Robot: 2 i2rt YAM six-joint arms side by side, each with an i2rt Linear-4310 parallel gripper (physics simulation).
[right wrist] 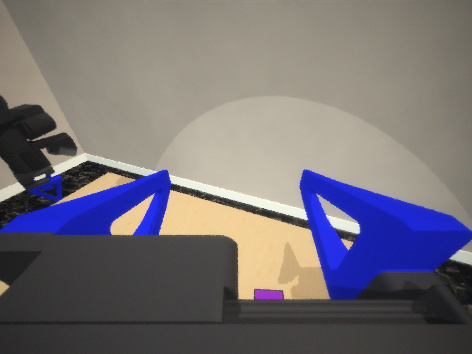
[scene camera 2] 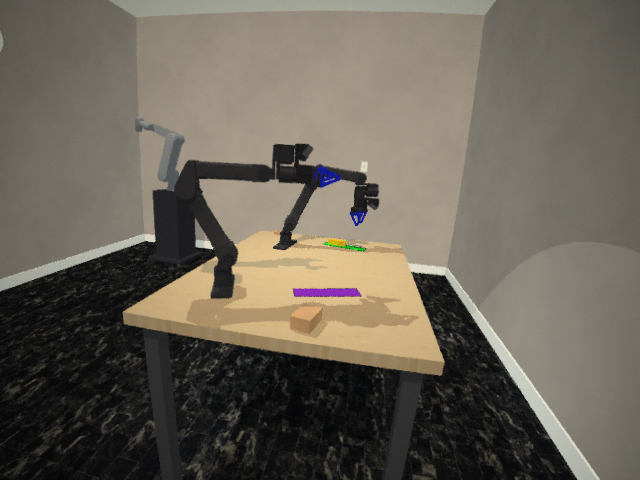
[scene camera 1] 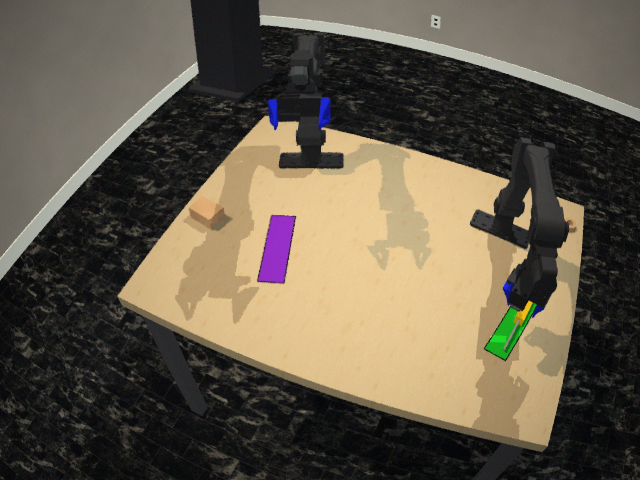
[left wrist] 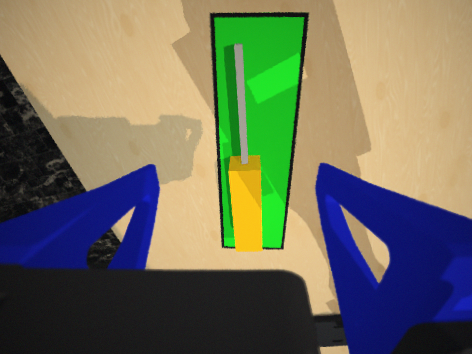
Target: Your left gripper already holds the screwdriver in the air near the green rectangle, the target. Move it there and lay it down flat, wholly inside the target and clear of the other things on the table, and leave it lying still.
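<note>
The screwdriver [scene camera 1: 524,313] [scene camera 2: 337,242] [left wrist: 240,100], with a yellow handle and grey shaft, lies flat on the green rectangle [scene camera 1: 496,342] [scene camera 2: 357,249] [left wrist: 272,130]. In the left wrist view it lies left of the rectangle's middle line, shaft within the outline. The handle's butt overlaps the near black border in that view, so I cannot tell if it is wholly inside. My left gripper [scene camera 1: 522,303] [scene camera 2: 356,224] [left wrist: 237,175] is open and empty, above the screwdriver and apart from it. My right gripper [scene camera 1: 299,126] [scene camera 2: 339,177] [right wrist: 235,177] is open and empty, high above the table.
A purple rectangle [scene camera 1: 276,249] [scene camera 2: 326,292] [right wrist: 269,294] lies left of the table's middle in scene camera 1. An orange block [scene camera 1: 206,211] [scene camera 2: 306,319] lies near the table's left edge there. A small orange-brown object [scene camera 1: 572,226] [scene camera 2: 277,233] lies beyond the left arm's base.
</note>
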